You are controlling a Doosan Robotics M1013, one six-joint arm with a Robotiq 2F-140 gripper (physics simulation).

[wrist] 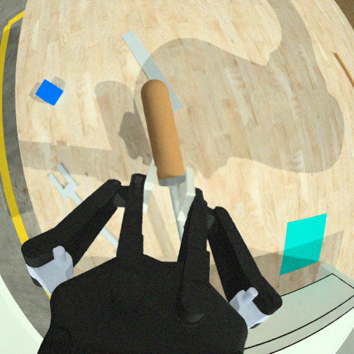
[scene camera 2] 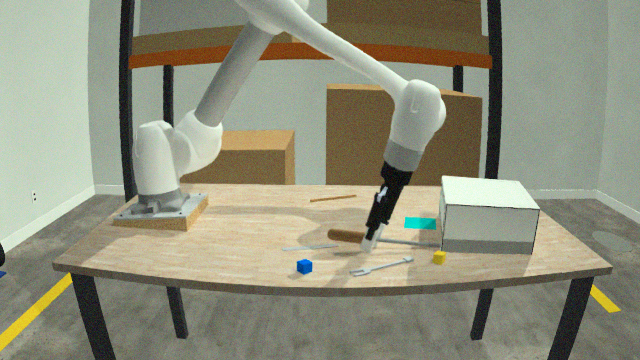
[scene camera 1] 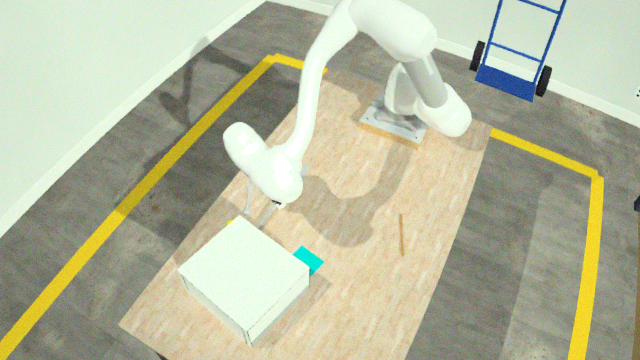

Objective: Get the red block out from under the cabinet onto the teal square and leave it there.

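Where they show: gripper, between the fingertips: [scene camera 2: 368, 247] [scene camera 1: 279, 203]; arm's base, origin of its link: [scene camera 2: 161, 205] [scene camera 1: 399, 114].
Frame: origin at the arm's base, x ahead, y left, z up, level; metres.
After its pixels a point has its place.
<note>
My gripper [scene camera 2: 371, 242] {y -0.290, x 0.622, z -0.028 m} [wrist: 169, 174] is shut on a tool with a brown handle [scene camera 2: 345, 235] {y -0.292, x 0.561, z 0.009 m} [wrist: 162, 130] and a grey shaft [scene camera 1: 267, 215] {y -0.299, x 0.703, z -0.009 m} [scene camera 2: 410, 242] {y -0.311, x 0.731, z -0.013 m}, gripped where the shaft meets the handle. The tool lies low over the table, its shaft running to the white cabinet [scene camera 1: 245, 270] {y -0.234, x 0.987, z 0.101 m} [scene camera 2: 490, 220] {y -0.384, x 0.934, z 0.062 m}. Its far end is hidden there. The teal square [scene camera 1: 307, 260] {y -0.105, x 0.807, z -0.033 m} [scene camera 2: 420, 223] {y -0.117, x 0.821, z -0.034 m} [wrist: 304, 245] lies beside the cabinet, partly covered by its corner in scene camera 1. The red block does not show in any view.
A yellow block [scene camera 1: 230, 222] {y -0.407, x 0.781, z -0.010 m} [scene camera 2: 439, 257] {y -0.416, x 0.780, z -0.015 m} sits near the cabinet's front corner. A blue block [scene camera 2: 304, 266] {y -0.423, x 0.449, z -0.014 m} [wrist: 49, 92], a grey forked tool [scene camera 2: 385, 266] {y -0.409, x 0.642, z -0.031 m} [wrist: 70, 191], a flat grey strip [scene camera 2: 310, 247] {y -0.266, x 0.474, z -0.033 m} [wrist: 145, 60] and a thin wooden rod [scene camera 1: 401, 235] {y 0.165, x 0.594, z -0.027 m} [scene camera 2: 333, 198] {y 0.160, x 0.585, z -0.030 m} lie on the table.
</note>
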